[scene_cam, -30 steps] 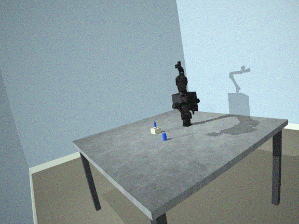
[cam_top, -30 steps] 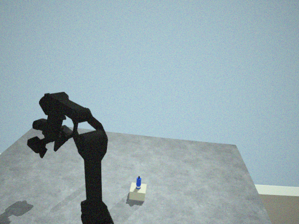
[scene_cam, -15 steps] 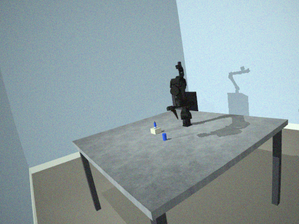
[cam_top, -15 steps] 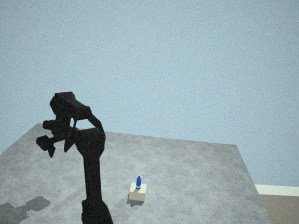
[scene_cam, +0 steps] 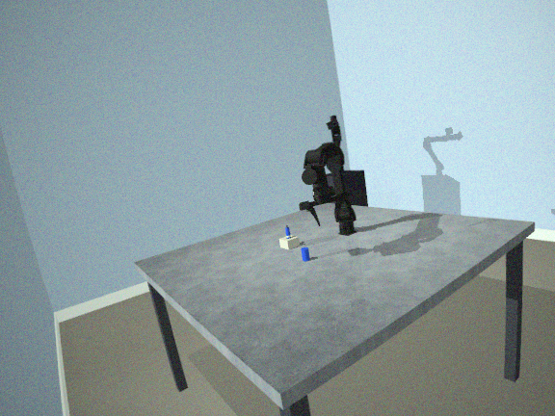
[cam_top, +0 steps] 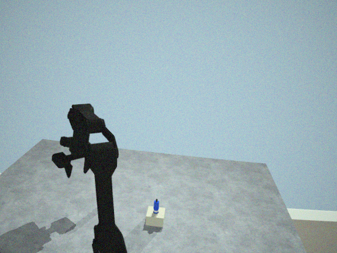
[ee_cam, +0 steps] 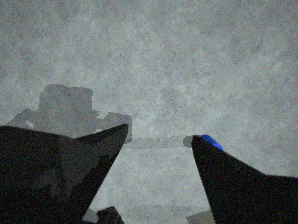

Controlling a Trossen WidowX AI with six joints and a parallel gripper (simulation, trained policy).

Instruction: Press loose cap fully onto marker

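My gripper tip is 120 mm above the blue cap, 100 mm to the left of it and 50 mm short of it. Also, from my gripper tip: cream holder block 300 mm to the right, 120 mm below, 20 mm behind.
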